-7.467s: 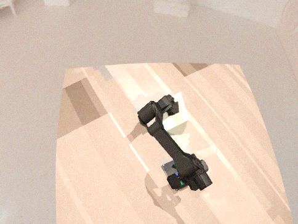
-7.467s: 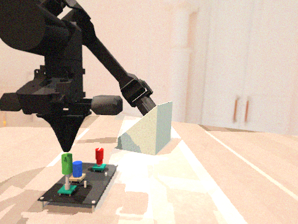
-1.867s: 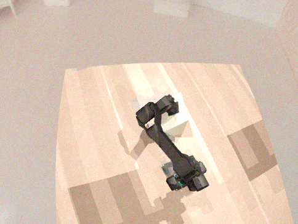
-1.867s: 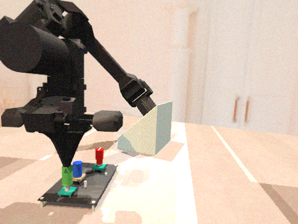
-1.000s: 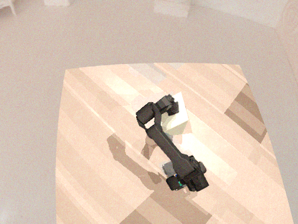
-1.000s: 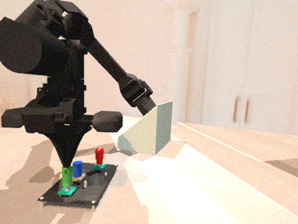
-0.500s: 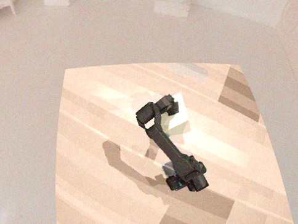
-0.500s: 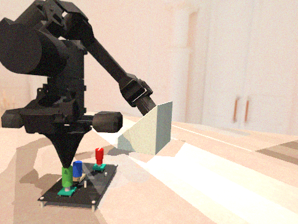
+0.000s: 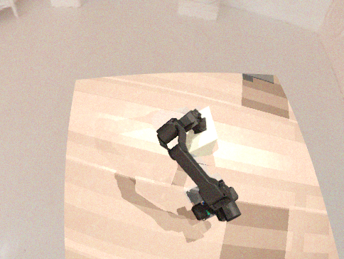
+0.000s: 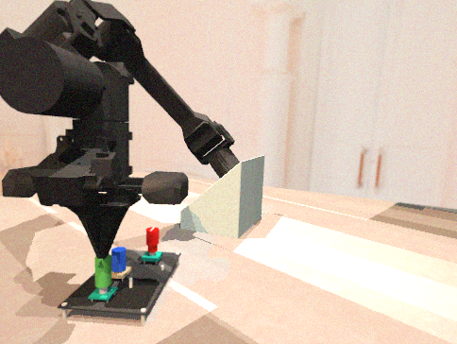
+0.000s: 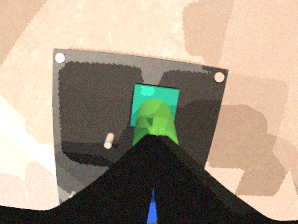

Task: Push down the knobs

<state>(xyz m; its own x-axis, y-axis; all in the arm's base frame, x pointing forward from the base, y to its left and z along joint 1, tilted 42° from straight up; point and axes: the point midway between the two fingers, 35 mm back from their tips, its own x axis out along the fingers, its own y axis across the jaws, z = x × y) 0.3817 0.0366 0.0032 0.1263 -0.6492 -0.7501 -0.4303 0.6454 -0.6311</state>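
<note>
The red knob is 100 mm behind my gripper tip, 20 mm to the right of it and 10 mm below it.
</note>
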